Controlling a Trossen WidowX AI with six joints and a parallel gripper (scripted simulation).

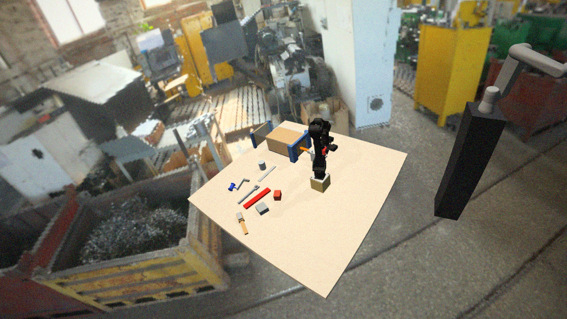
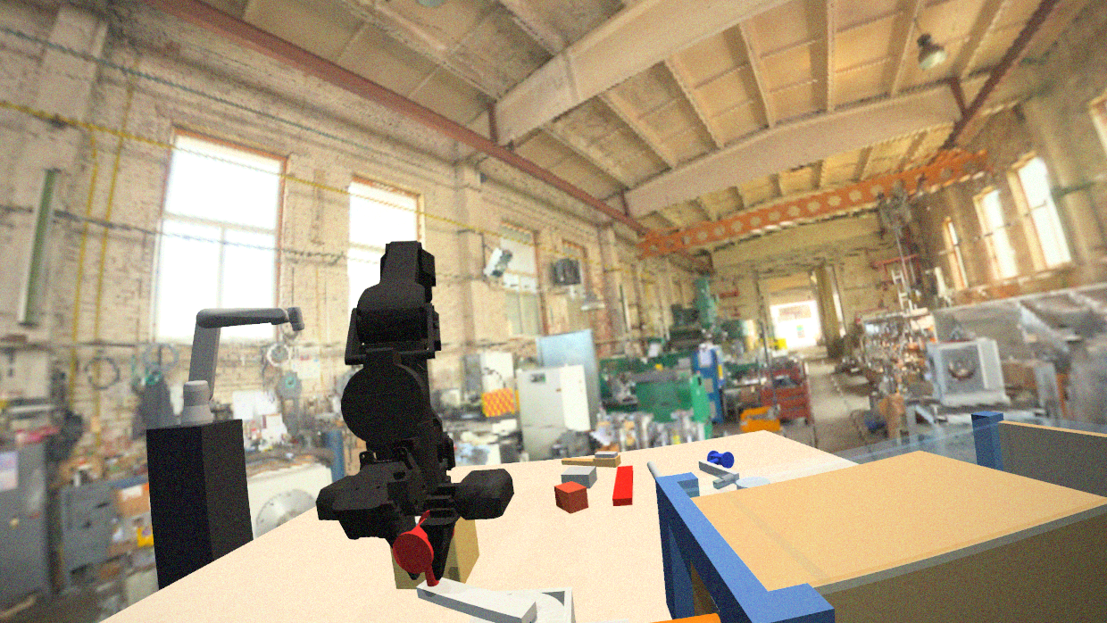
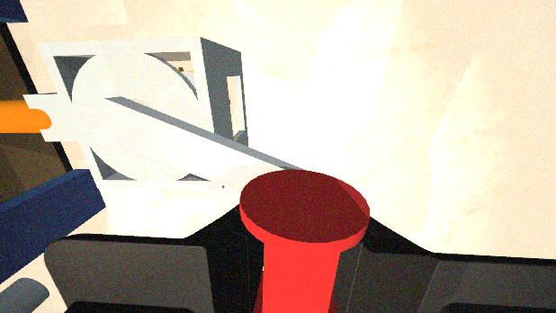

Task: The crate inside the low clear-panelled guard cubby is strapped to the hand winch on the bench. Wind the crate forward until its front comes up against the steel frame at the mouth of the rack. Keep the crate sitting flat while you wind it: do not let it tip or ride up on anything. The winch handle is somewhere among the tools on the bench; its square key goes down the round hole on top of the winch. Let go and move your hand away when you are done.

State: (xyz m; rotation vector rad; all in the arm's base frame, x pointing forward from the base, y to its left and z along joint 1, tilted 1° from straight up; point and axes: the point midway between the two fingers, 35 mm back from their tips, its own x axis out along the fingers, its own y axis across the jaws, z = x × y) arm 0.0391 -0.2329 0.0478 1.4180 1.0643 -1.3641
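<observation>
The red knob lies 10 mm to the left of my gripper tip and 20 mm above it. Also, from my gripper tip: red-knobbed winch handle: 30 mm ahead, 10 mm to the right, 10 mm below; blue steel frame: 240 mm ahead, 80 mm to the right, 10 mm below; grey winch: 70 mm ahead, 50 mm to the right, 80 mm below.
</observation>
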